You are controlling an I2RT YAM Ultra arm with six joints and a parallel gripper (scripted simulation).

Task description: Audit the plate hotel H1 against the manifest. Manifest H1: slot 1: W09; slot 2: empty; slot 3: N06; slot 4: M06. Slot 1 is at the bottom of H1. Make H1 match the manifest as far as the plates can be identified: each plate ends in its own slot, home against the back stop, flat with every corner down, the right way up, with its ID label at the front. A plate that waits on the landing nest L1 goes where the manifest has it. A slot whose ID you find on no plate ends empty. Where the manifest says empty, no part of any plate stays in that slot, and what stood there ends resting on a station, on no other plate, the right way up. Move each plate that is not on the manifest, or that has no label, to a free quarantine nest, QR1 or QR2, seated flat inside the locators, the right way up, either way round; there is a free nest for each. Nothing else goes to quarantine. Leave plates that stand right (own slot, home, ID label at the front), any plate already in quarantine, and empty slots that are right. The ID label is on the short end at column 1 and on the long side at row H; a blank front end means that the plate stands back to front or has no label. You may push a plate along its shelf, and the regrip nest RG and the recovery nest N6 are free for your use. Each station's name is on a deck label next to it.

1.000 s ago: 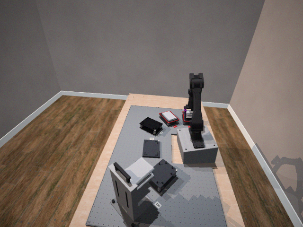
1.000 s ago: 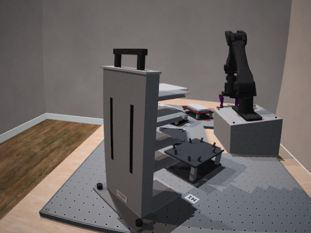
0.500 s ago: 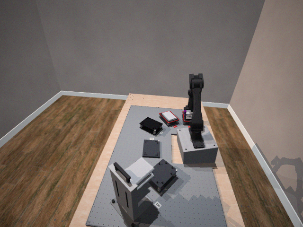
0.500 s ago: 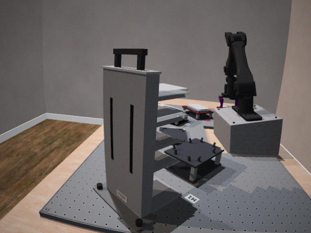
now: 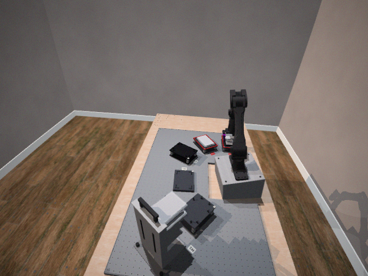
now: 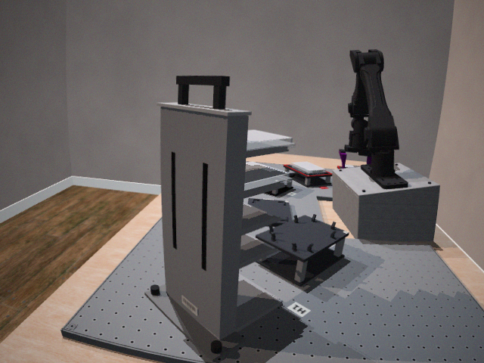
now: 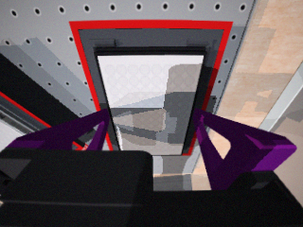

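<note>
Right now my hand is right at the dark plate. Round my hand: red-edged nest (10 mm below); black raised nest (360 mm ahead, 140 mm to the left); red-rimmed nest (200 mm ahead, 10 mm to the left, 10 mm below).
</note>
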